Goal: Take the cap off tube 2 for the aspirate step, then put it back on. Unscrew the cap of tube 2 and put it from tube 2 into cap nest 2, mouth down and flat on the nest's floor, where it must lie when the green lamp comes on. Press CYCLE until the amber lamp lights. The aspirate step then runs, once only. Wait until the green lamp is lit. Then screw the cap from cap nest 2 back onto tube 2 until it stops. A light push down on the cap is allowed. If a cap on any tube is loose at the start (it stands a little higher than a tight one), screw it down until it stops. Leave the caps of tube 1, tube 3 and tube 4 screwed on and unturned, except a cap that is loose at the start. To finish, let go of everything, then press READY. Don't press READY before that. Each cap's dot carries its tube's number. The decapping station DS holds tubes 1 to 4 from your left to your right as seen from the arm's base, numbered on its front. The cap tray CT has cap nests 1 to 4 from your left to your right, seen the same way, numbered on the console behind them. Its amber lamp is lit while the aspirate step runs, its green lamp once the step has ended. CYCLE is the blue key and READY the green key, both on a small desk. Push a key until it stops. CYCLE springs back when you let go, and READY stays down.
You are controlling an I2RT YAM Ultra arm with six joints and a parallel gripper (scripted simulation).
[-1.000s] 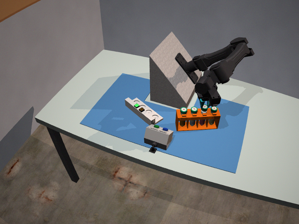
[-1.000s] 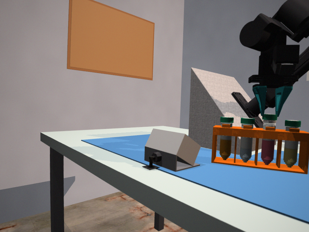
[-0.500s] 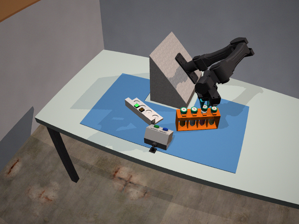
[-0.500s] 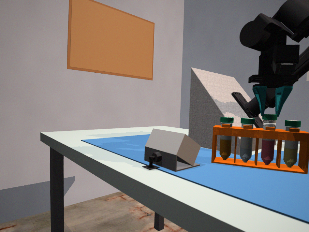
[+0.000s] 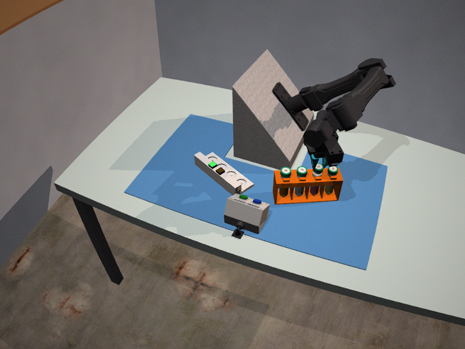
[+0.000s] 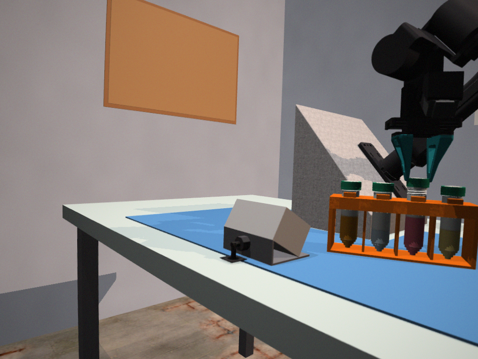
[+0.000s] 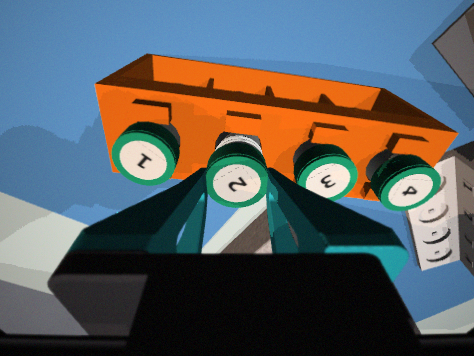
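Now: hand 5 cm to the right of the cap 1, 2 cm past it and 2 cm above it. From my hand the other things lie so: cap 3: 5 cm to the right, 2 cm below, 2 cm ahead; cap 4: 9 cm to the right, 5 cm ahead, 2 cm below; cap 2: 1 cm below.
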